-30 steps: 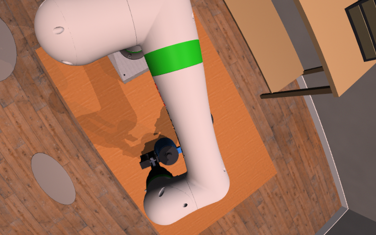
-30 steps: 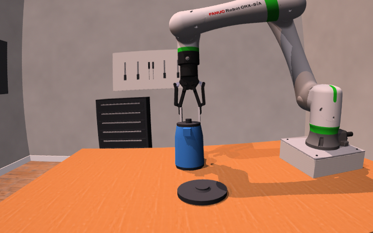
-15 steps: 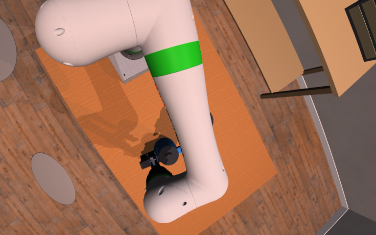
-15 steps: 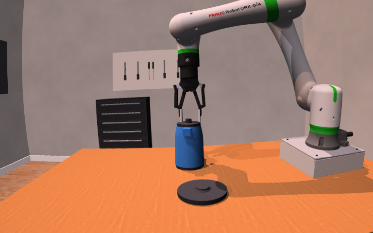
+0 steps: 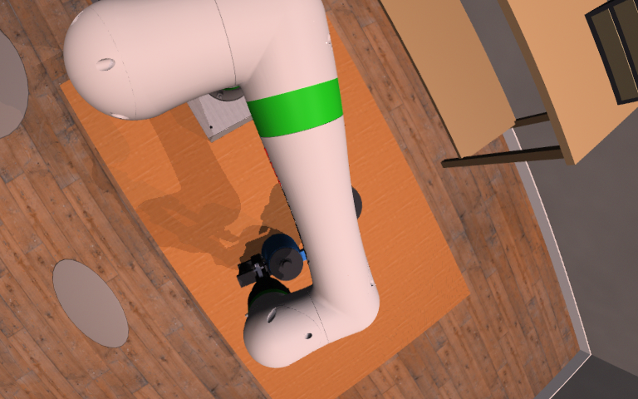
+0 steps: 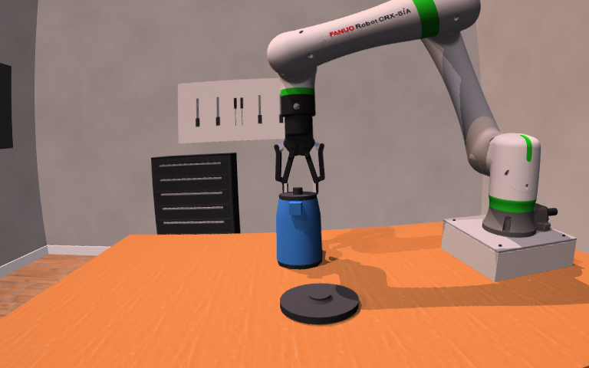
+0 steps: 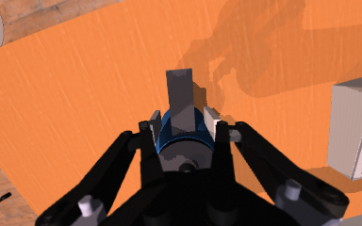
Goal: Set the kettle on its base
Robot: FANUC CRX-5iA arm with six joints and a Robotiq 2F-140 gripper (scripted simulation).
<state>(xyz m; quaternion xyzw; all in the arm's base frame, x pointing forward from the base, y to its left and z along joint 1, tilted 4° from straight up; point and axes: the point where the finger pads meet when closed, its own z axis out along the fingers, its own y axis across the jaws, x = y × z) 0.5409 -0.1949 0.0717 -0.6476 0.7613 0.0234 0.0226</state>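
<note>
My gripper is now 7 cm above the blue kettle, 3 cm to the right of it and 1 cm short of it. Round my hand: dark round base 33 cm to the left, 15 cm below, 1 cm behind.
</note>
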